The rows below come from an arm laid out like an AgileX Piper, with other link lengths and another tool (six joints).
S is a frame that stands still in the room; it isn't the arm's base.
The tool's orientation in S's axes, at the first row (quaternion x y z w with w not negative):
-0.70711, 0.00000, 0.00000, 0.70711
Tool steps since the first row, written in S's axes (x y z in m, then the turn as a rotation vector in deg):
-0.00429, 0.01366, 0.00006, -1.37, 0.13, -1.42
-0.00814, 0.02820, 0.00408, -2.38, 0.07, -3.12
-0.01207, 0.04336, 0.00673, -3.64, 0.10, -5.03
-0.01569, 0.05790, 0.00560, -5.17, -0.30, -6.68
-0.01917, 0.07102, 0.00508, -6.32, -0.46, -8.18
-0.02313, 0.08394, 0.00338, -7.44, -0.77, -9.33
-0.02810, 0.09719, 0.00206, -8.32, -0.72, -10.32
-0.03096, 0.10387, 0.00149, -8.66, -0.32, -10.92
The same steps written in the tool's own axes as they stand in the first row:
-0.00429, -0.00006, 0.01366, -1.37, 1.42, 0.13
-0.00814, -0.00408, 0.02820, -2.38, 3.12, 0.07
-0.01207, -0.00673, 0.04336, -3.64, 5.03, 0.10
-0.01569, -0.00560, 0.05790, -5.17, 6.68, -0.30
-0.01917, -0.00508, 0.07102, -6.32, 8.18, -0.46
-0.02313, -0.00338, 0.08394, -7.44, 9.33, -0.77
-0.02810, -0.00206, 0.09719, -8.32, 10.32, -0.72
-0.03096, -0.00149, 0.10387, -8.66, 10.92, -0.32

